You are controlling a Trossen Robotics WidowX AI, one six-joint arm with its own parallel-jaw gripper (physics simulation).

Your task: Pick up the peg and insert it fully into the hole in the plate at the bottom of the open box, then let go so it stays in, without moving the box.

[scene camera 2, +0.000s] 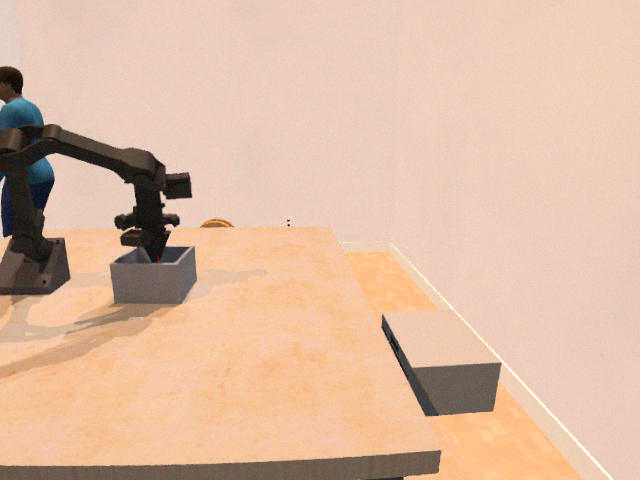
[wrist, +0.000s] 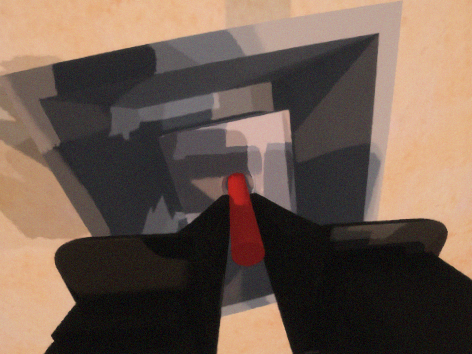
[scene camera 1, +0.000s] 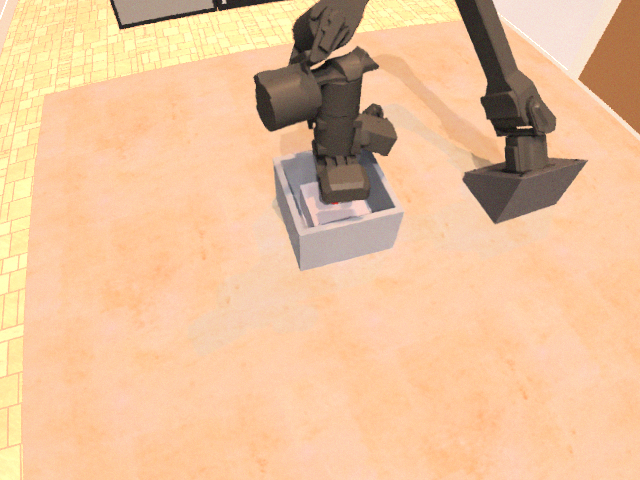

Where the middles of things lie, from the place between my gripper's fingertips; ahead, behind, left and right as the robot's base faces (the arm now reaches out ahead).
Now: the grey box [scene camera 1: 334, 242] 3 cm below my hand. Round my hand: pale plate [scene camera 1: 316, 212]: 4 cm below; then red peg [wrist: 247, 249]: right at my hand.
